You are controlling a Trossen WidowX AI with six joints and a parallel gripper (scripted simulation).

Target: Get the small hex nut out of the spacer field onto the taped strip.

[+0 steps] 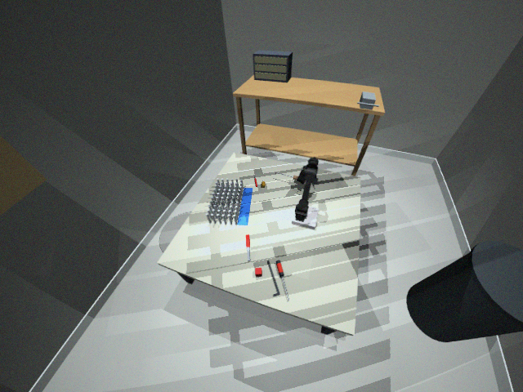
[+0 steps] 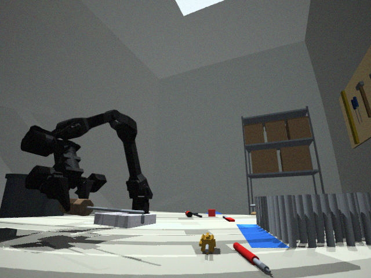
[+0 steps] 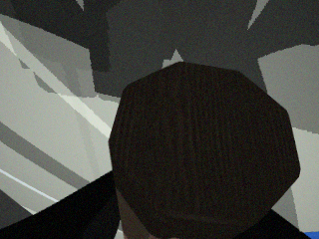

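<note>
Now: gripper tip 35 cm short of the blue taped strip, 36 cm to the right of it and 7 cm above it. Also, from my gripper tip: wooden-handled hook (10 cm ahead, 1 cm to the right); then hex nut (50 cm ahead, 44 cm to the left, 7 cm below); then yellow gear (29 cm ahead, 9 cm to the left, 5 cm below).
</note>
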